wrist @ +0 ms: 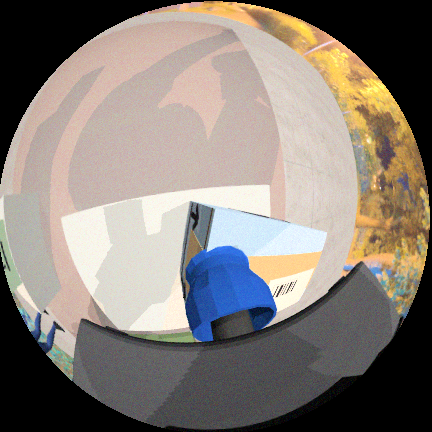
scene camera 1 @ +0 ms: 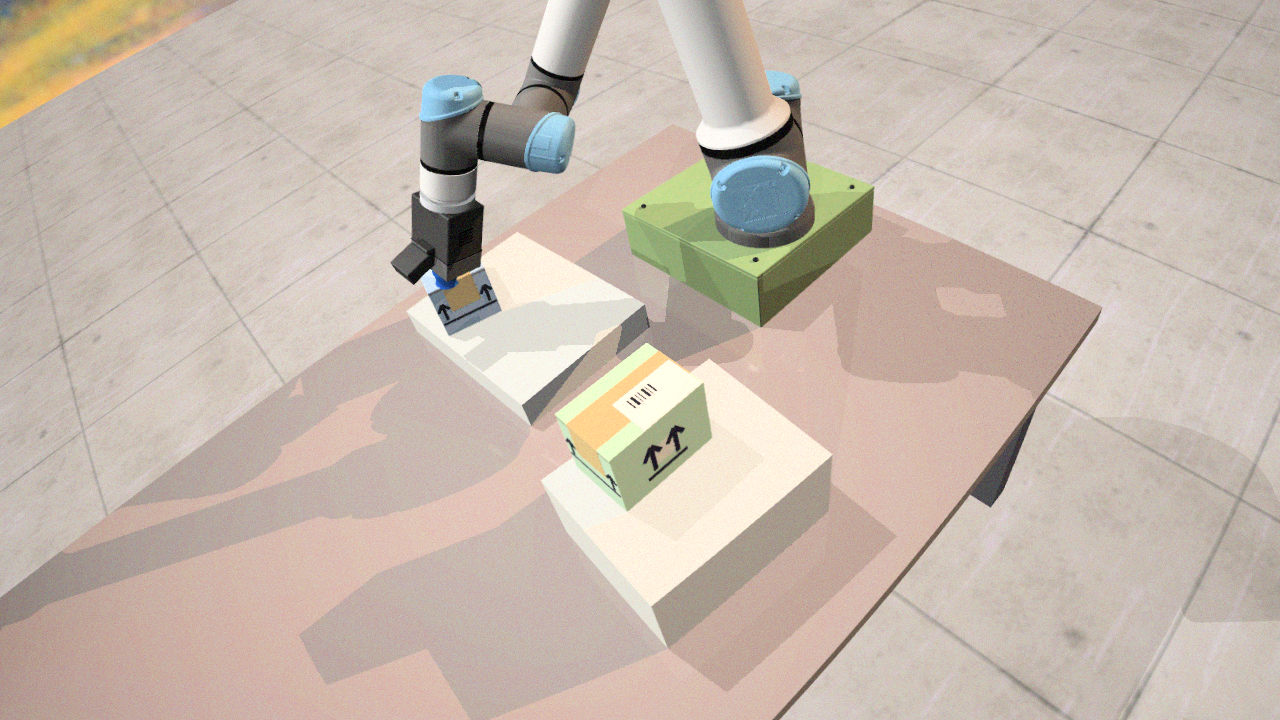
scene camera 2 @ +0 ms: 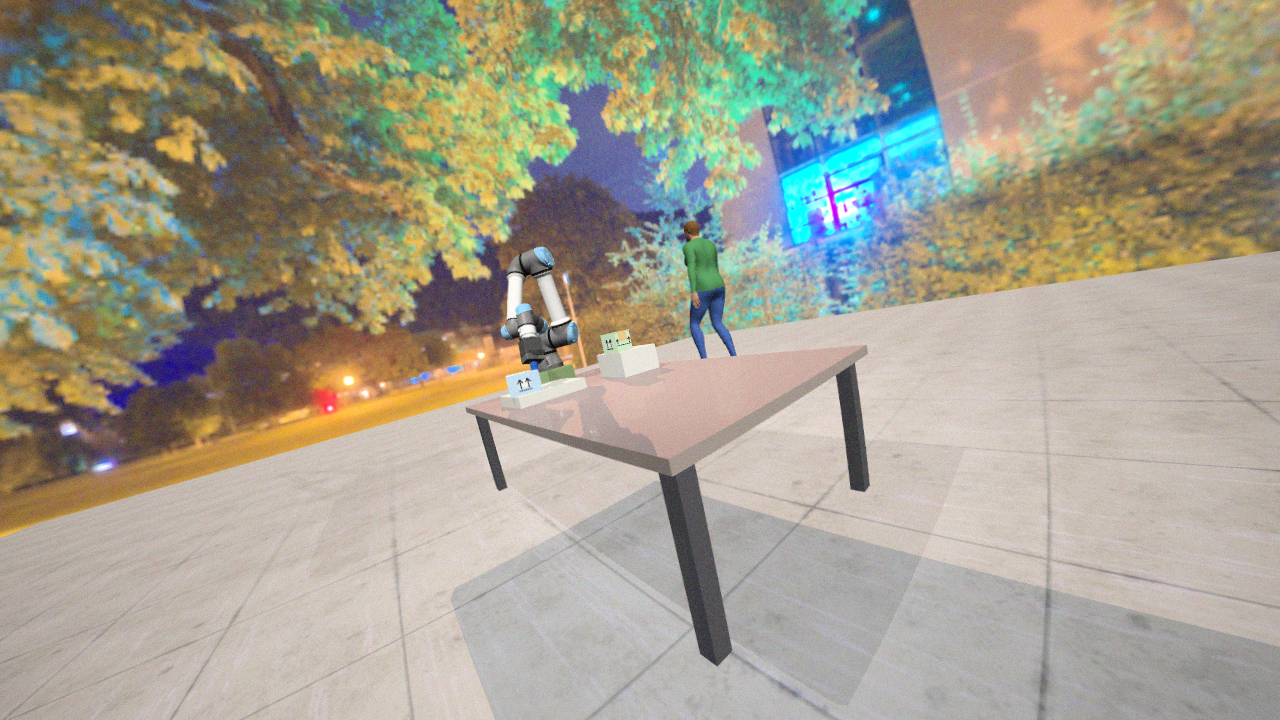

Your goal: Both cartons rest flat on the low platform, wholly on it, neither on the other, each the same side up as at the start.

In view: the suction cup [wrist: 220, 281], a low cream platform [scene camera 1: 559, 324] and a tall cream block [scene camera 1: 760, 483].
The low cream platform also shows in the wrist view [wrist: 127, 253] and in scene camera 2 [scene camera 2: 560, 387]. The tall cream block also shows in scene camera 2 [scene camera 2: 642, 358].
